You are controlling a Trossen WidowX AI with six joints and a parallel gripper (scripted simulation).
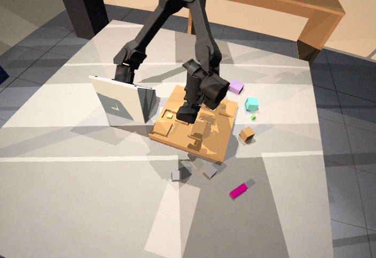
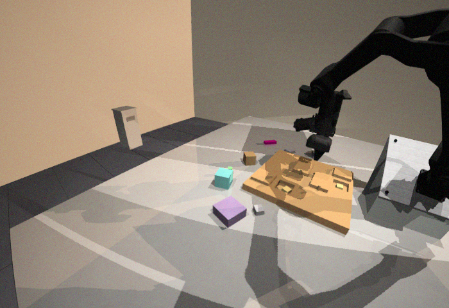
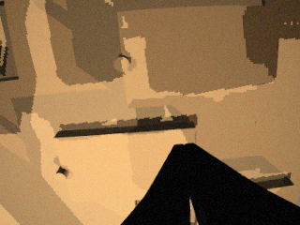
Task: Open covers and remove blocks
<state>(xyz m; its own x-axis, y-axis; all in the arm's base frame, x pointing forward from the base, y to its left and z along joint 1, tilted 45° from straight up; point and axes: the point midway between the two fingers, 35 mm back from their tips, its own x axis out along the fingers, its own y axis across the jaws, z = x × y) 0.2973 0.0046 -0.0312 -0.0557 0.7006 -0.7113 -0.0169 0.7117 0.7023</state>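
Now: gripper tip 60 mm above the puzzle board, 30 mm to the right of it and 10 mm short of it. The rest, counted from my gripper tip: grey tile: 220 mm to the right, 70 mm below, 30 mm ahead; then brown cube: 220 mm ahead, 60 mm below, 40 mm to the left; then small grey cube: 240 mm to the left, 70 mm below, 70 mm ahead.
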